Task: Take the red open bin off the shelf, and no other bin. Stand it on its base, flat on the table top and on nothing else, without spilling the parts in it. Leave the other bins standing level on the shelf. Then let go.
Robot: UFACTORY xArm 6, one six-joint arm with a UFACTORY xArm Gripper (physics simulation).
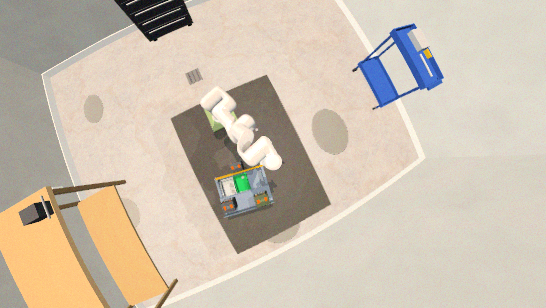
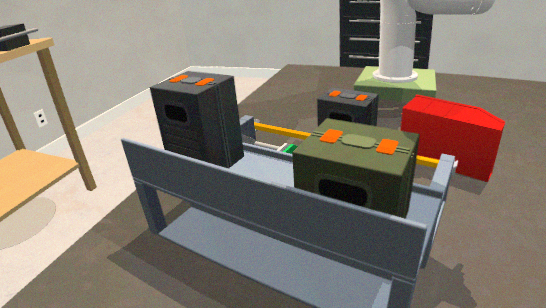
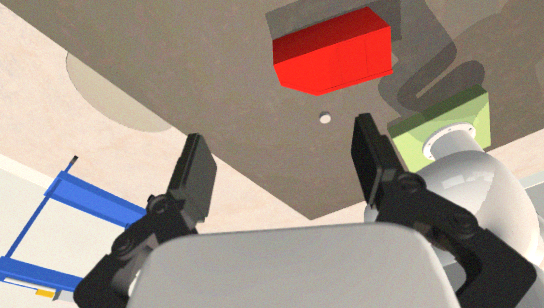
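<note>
The red open bin lies on its side on the dark table top, between the shelf and the robot's base. Its base side faces the shelf and its opening faces away; its contents are hidden. A small round pale part lies on the table beside the bin. The green bin and the white bin are on the shelf. My gripper is open and empty, well above and apart from the red bin.
A black case and an olive case stand on the shelf. A smaller black case stands behind it. A yellow bar edges the shelf. The green base block carries my arm.
</note>
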